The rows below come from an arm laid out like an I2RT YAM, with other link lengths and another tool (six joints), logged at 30 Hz.
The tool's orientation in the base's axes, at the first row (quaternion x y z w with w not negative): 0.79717, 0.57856, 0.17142, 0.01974
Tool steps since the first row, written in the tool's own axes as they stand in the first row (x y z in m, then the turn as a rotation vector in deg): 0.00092, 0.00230, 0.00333, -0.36, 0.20, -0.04; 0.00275, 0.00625, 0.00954, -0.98, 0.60, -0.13; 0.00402, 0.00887, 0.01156, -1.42, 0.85, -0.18; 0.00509, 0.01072, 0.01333, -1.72, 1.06, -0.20; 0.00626, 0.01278, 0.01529, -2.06, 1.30, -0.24; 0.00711, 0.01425, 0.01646, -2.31, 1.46, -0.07; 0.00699, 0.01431, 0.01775, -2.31, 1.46, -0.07; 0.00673, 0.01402, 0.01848, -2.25, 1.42, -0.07; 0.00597, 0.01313, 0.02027, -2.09, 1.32, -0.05; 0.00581, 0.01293, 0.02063, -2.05, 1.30, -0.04; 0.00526, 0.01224, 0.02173, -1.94, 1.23, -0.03
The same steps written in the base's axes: 0.00334, 0.00065, -0.00237, 0.07, -0.41, -0.01; 0.00930, 0.00209, -0.00685, 0.24, -1.13, 0.01; 0.01264, 0.00274, -0.00783, 0.34, -1.63, 0.01; 0.01515, 0.00342, -0.00880, 0.44, -1.98, 0.00; 0.01793, 0.00415, -0.00987, 0.56, -2.38, 0.01; 0.01986, 0.00465, -0.01042, 0.69, -2.64, -0.18; 0.02026, 0.00474, -0.01165, 0.69, -2.64, -0.18; 0.02014, 0.00471, -0.01247, 0.67, -2.57, -0.17; 0.01965, 0.00460, -0.01455, 0.63, -2.39, -0.17; 0.01953, 0.00458, -0.01497, 0.62, -2.34, -0.18; 0.01907, 0.00448, -0.01631, 0.59, -2.21, -0.17
